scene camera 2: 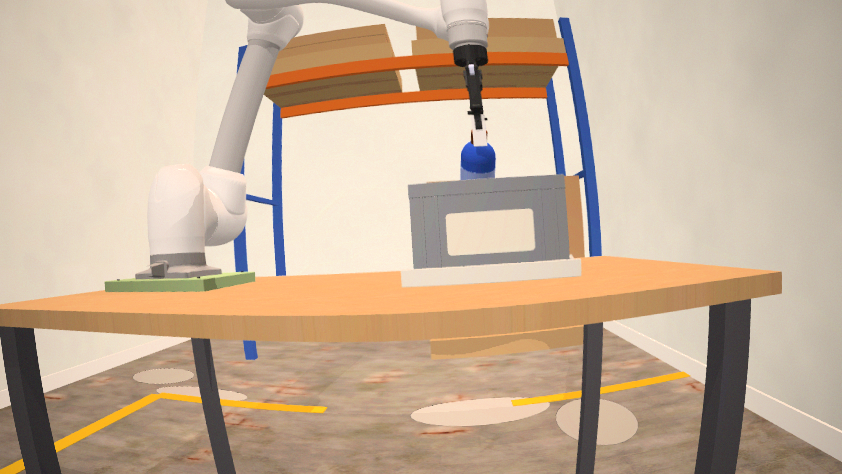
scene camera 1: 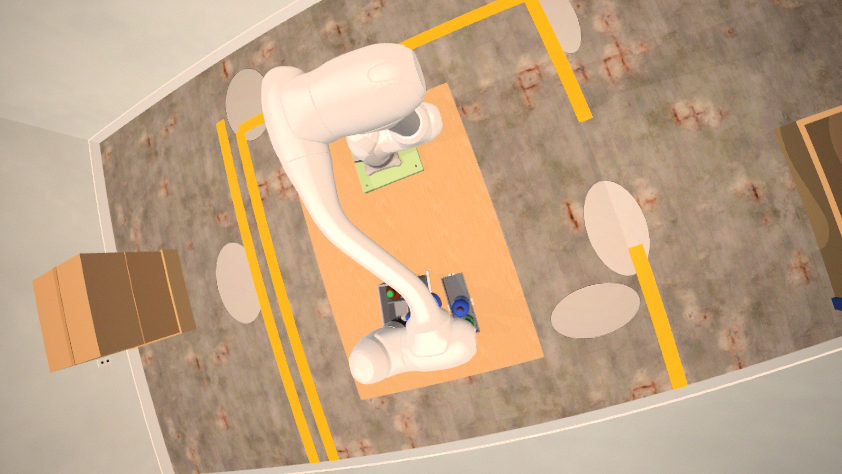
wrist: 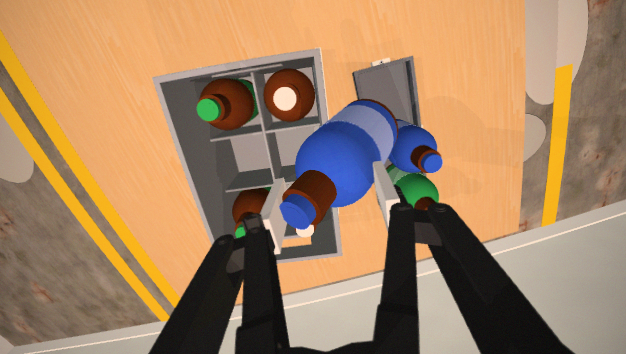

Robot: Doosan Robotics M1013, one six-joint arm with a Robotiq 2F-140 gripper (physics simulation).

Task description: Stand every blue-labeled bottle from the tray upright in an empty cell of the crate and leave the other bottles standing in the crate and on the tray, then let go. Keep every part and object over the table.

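Pixels of known places: gripper, between the fingertips: [scene camera 2: 481, 148] [wrist: 329, 184]; arm's base, origin of its link: [scene camera 2: 178, 276] [scene camera 1: 380, 153].
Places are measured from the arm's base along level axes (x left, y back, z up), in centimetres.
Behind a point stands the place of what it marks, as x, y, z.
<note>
My gripper [scene camera 2: 479, 135] {5.6, -72.9, 23.3} [wrist: 329, 184] {5.6, -72.9, 23.3} is shut on a blue-labeled bottle [scene camera 1: 436, 299] {12.7, -70.0, 18.1} [scene camera 2: 477, 158] {2.9, -71.9, 20.8} [wrist: 340, 160] {6.8, -70.4, 25.0}, above the right side of the crate [scene camera 1: 381, 303] {-10.9, -67.5, 14.5} [scene camera 2: 489, 197] {-12.1, -73.5, 11.6} [wrist: 240, 63] {-0.8, -60.9, 14.9}. The bottle slants between the fingers in the wrist view; its base is hidden. The crate's middle row shows two empty cells, the right one partly covered. Green-capped brown bottles [wrist: 227, 102] {-4.9, -64.3, 11.0} [wrist: 250, 205] {-7.5, -80.0, 9.5} stand in its left column, white-capped ones [wrist: 290, 95] {3.4, -65.3, 13.7} [wrist: 305, 230] {0.7, -83.7, 13.7} in its right. The tray [scene camera 1: 452, 287] {17.5, -69.7, -2.1} [wrist: 384, 90] {18.8, -68.7, -2.1} bears another blue-labeled bottle [scene camera 1: 460, 306] {20.3, -76.0, 11.1} [wrist: 412, 145] {18.5, -76.0, 9.5} and a green-labeled bottle [scene camera 1: 469, 320] {22.0, -83.9, 5.5} [wrist: 419, 190] {19.3, -83.9, 9.1}.
The crate and tray are side by side on the wooden table [scene camera 1: 436, 223] {17.5, -39.5, -2.6} [scene camera 2: 353, 300] {-30.4, -54.1, -2.6} [wrist: 475, 125] {36.5, -79.1, -2.6}. White strips [scene camera 2: 492, 273] {-13.2, -73.2, -1.0} lie at the crate's base. The arm's green base plate [scene camera 1: 406, 170] {10.4, -12.1, 0.0} [scene camera 2: 153, 284] {-13.8, -2.0, -0.9} is at the table's other end. A shelf rack [scene camera 2: 580, 135] stands behind the table.
</note>
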